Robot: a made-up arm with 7 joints. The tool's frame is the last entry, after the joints.
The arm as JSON. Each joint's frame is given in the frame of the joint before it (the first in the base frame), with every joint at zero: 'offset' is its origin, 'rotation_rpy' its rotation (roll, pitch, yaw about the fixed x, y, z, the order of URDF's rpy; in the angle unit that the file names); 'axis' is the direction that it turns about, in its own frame. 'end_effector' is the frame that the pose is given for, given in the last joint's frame.
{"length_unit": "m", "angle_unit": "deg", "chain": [
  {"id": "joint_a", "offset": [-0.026, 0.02, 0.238], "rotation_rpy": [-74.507, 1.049, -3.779], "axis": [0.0, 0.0, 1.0]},
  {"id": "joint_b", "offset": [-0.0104, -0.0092, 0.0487], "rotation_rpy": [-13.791, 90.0, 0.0], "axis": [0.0, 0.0, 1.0]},
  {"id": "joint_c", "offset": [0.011, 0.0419, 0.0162], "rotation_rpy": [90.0, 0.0, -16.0], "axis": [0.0, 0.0, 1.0]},
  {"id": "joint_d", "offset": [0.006, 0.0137, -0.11], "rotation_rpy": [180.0, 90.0, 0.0], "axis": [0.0, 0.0, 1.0]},
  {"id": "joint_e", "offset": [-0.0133, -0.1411, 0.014], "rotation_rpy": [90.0, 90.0, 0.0], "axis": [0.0, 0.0, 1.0]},
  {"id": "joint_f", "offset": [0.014, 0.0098, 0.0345], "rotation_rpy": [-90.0, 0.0, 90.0], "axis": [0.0, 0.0, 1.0]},
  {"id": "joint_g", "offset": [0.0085, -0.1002, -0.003], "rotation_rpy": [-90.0, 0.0, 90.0], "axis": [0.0, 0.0, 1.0]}
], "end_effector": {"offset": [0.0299, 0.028, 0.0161], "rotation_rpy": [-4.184, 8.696, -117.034]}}
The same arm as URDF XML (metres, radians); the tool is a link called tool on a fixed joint. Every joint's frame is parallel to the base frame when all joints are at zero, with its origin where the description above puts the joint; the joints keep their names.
<robot name="arm">
  <joint name="joint_a" type="continuous">
    <parent link="base_link"/>
    <child link="link1"/>
    <origin xyz="-0.0260 0.0200 0.2380" rpy="0.0000 0.0000 0.0000"/>
    <axis xyz="0.068403 0.961235 0.26711"/>
  </joint>
  <joint name="joint_b" type="continuous">
    <parent link="link1"/>
    <child link="link2"/>
    <origin xyz="-0.0070 0.0450 0.0221" rpy="0.0000 0.0000 0.0000"/>
    <axis xyz="0.968889 -0.0002 -0.247497"/>
  </joint>
  <joint name="joint_c" type="continuous">
    <parent link="link2"/>
    <child link="link3"/>
    <origin xyz="0.0050 0.0010 -0.0460" rpy="0.0000 0.0000 0.0000"/>
    <axis xyz="0.247497 -0.0001 0.968889"/>
  </joint>
  <joint name="joint_d" type="continuous">
    <parent link="link3"/>
    <child link="link4"/>
    <origin xyz="-0.0139 -0.0060 -0.1100" rpy="0.0000 0.0000 0.0000"/>
    <axis xyz="0.0002 1 0"/>
  </joint>
  <joint name="joint_e" type="continuous">
    <parent link="link4"/>
    <child link="link5"/>
    <origin xyz="0.1400 0.0140 -0.0220" rpy="0.0000 0.0000 0.0000"/>
    <axis xyz="0.968889 -0.0002 -0.247497"/>
  </joint>
  <joint name="joint_f" type="continuous">
    <parent link="link5"/>
    <child link="link6"/>
    <origin xyz="0.0310 -0.0140 -0.0180" rpy="0.0000 0.0000 0.0000"/>
    <axis xyz="0.0002 1 0"/>
  </joint>
  <joint name="joint_g" type="continuous">
    <parent link="link6"/>
    <child link="link7"/>
    <origin xyz="0.0950 -0.0030 -0.0330" rpy="0.0000 0.0000 0.0000"/>
    <axis xyz="0.247497 -0.0001 0.968889"/>
  </joint>
  <joint name="tool_fixed" type="fixed">
    <parent link="link7"/>
    <child link="tool"/>
    <origin xyz="-0.0250 -0.0280 0.0230" rpy="0.1571 0.2606 1.1462"/>
  </joint>
  <link name="base_link"/>
  <link name="link1"/>
  <link name="link2"/>
  <link name="link3"/>
  <link name="link4"/>
  <link name="link5"/>
  <link name="link6"/>
  <link name="link7"/>
  <link name="tool"/>
</robot>

